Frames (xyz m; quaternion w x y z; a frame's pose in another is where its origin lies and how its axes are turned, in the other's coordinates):
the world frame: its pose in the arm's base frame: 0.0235 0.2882 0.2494 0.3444 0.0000 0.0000 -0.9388
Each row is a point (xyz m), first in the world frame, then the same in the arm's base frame.
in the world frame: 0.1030 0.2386 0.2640
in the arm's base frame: 0.0992 0.0396 0.5134
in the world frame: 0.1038 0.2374 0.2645
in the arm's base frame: 0.0978 0.0400 0.5139
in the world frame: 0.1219 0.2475 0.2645
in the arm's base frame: 0.0906 0.0206 0.5139
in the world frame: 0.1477 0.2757 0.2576
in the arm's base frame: 0.0891 -0.0176 0.5070
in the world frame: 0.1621 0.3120 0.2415
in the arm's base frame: 0.1016 -0.0546 0.4909
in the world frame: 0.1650 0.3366 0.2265
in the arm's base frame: 0.1153 -0.0752 0.4759
